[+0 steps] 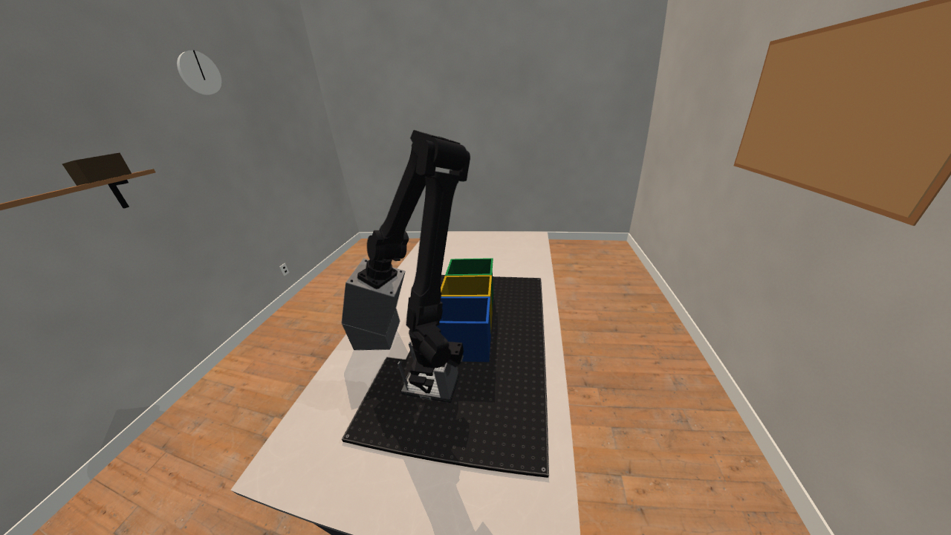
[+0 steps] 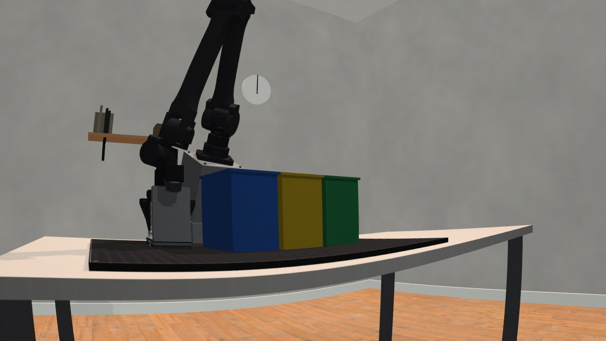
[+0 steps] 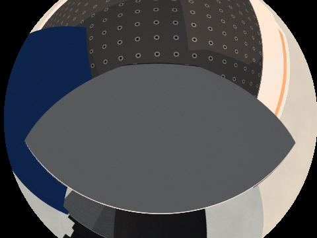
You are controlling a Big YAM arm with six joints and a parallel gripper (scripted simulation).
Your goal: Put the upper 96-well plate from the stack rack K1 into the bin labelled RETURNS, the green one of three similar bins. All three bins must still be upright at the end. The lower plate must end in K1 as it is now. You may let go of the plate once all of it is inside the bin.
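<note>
The grey rack wall lies 60 mm ahead of my hand, 40 mm above it and 10 mm to the left of it. Also, from my hand: yellow bin (310 mm to the left, 40 mm above, 10 mm behind); then green bin (430 mm to the left, 50 mm behind, 40 mm above); then blue bin (180 mm to the left, 40 mm above, 30 mm ahead).
</note>
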